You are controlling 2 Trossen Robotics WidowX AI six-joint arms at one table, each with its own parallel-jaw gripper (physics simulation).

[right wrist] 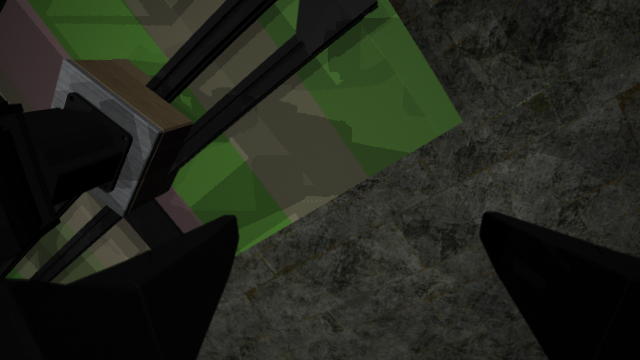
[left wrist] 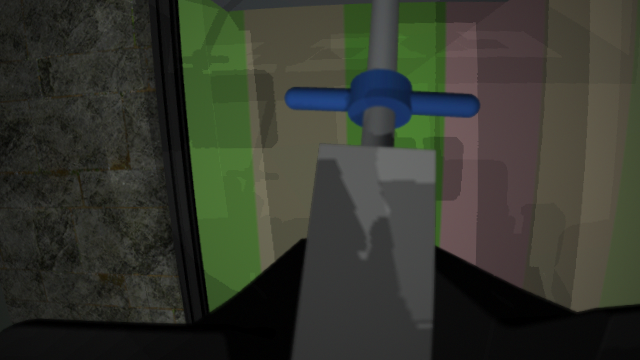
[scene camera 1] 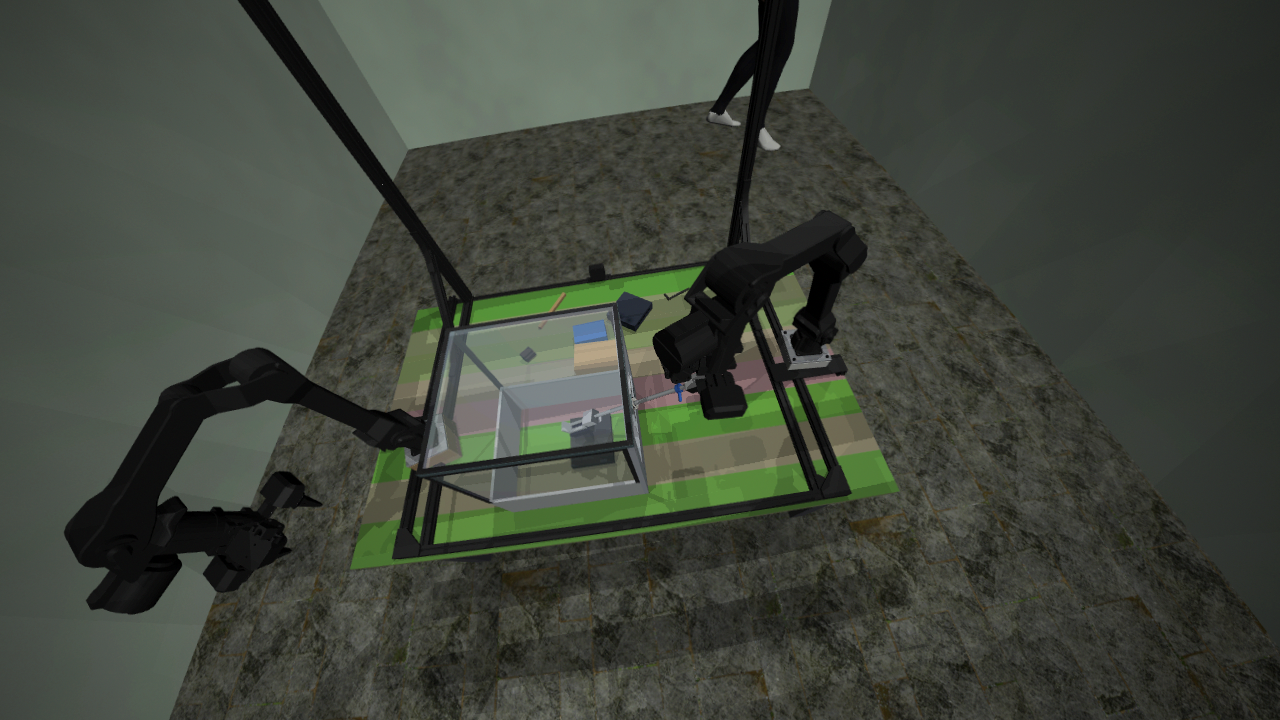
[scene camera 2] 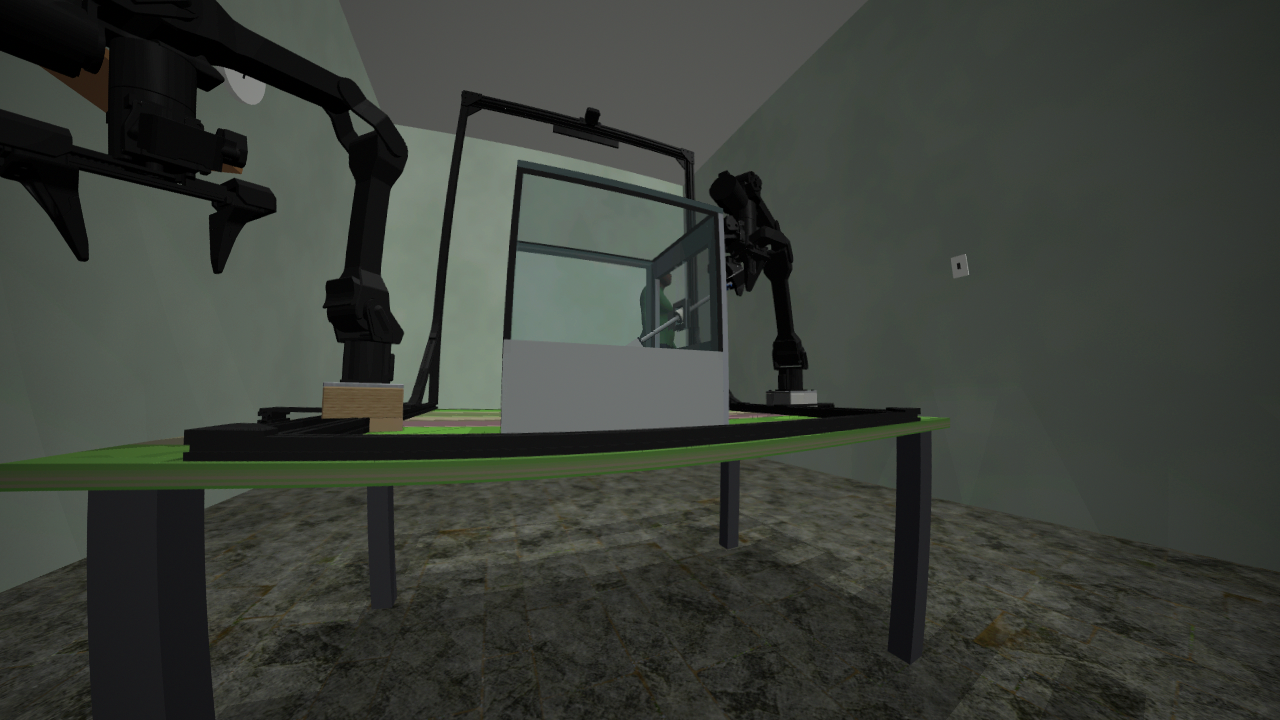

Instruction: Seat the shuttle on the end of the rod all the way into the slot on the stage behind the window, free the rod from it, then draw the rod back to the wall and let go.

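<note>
A grey rod with a blue crosspiece slopes down through the right wall of the glazed box. The light grey shuttle is at the rod's inner end, at the light prongs on top of the dark stage. How deep it sits in the slot cannot be told. My left gripper is outside the box, shut on the rod's grey block-shaped grip. My right gripper is open and empty, beyond the table's left edge.
The box has a dark frame. A blue block, a tan block and a small dark piece show behind or through its glass. A dark tray and an orange stick lie towards the table's back.
</note>
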